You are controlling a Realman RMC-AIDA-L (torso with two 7-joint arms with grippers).
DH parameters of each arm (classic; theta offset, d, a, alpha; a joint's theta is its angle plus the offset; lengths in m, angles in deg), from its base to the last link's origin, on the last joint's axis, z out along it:
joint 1: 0 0.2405 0 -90
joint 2: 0 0 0 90
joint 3: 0 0.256 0 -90
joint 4: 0 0 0 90
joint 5: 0 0.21 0 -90
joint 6: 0 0 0 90
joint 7: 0 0.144 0 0
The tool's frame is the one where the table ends.
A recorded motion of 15 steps. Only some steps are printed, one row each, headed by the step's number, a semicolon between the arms.
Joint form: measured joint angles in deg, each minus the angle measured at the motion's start. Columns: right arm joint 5, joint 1, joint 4, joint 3, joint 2, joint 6, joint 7; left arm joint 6, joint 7, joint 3, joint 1, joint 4, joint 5, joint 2.
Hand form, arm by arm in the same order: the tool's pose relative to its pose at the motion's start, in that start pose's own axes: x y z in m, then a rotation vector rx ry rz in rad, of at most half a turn. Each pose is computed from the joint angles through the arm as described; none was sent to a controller.
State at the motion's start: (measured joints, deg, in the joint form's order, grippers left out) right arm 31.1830 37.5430 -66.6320 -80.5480 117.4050 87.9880 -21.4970; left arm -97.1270 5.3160 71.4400 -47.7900 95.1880 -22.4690 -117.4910
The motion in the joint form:
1: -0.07 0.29 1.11 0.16 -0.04 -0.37 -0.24; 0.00 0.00 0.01 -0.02 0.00 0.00 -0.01
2: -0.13 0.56 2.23 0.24 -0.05 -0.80 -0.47; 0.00 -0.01 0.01 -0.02 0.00 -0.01 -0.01
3: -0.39 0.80 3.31 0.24 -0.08 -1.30 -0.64; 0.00 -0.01 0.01 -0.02 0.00 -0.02 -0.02
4: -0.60 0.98 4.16 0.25 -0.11 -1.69 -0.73; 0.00 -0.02 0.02 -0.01 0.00 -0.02 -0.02
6: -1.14 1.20 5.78 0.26 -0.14 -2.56 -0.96; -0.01 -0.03 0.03 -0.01 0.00 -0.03 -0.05
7: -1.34 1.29 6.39 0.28 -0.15 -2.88 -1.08; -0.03 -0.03 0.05 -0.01 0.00 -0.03 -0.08
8: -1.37 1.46 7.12 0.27 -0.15 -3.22 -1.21; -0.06 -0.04 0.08 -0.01 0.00 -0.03 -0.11
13: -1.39 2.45 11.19 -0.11 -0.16 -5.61 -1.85; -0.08 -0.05 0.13 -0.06 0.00 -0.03 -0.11
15: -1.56 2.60 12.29 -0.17 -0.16 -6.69 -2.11; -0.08 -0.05 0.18 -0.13 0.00 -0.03 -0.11
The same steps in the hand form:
1: 0.0005 -0.0015 0.0023 -0.0010 0.0061 0.0038; 0.0001 0.0002 0.0000 -0.0002 0.0001 0.0004
2: 0.0011 -0.0027 0.0049 -0.0022 0.0122 0.0069; 0.0001 0.0002 0.0000 -0.0004 0.0001 0.0003
3: 0.0018 -0.0045 0.0074 0.0011 0.0191 0.0098; 0.0001 0.0003 0.0000 -0.0007 0.0001 0.0003
4: 0.0026 -0.0059 0.0095 0.0038 0.0246 0.0131; 0.0000 0.0003 0.0001 -0.0007 -0.0001 0.0001
6: 0.0046 -0.0092 0.0137 0.0113 0.0353 0.0196; 0.0000 0.0005 0.0002 -0.0014 -0.0004 0.0001
7: 0.0054 -0.0104 0.0153 0.0139 0.0392 0.0215; -0.0001 0.0008 0.0003 -0.0020 -0.0009 0.0004
8: 0.0059 -0.0110 0.0171 0.0136 0.0430 0.0228; -0.0003 0.0010 0.0004 -0.0025 -0.0017 0.0006
13: 0.0075 -0.0139 0.0273 0.0156 0.0585 0.0269; -0.0001 0.0014 0.0004 -0.0027 -0.0019 0.0019
15: 0.0080 -0.0158 0.0304 0.0213 0.0576 0.0282; 0.0003 0.0018 0.0003 -0.0030 -0.0014 0.0037

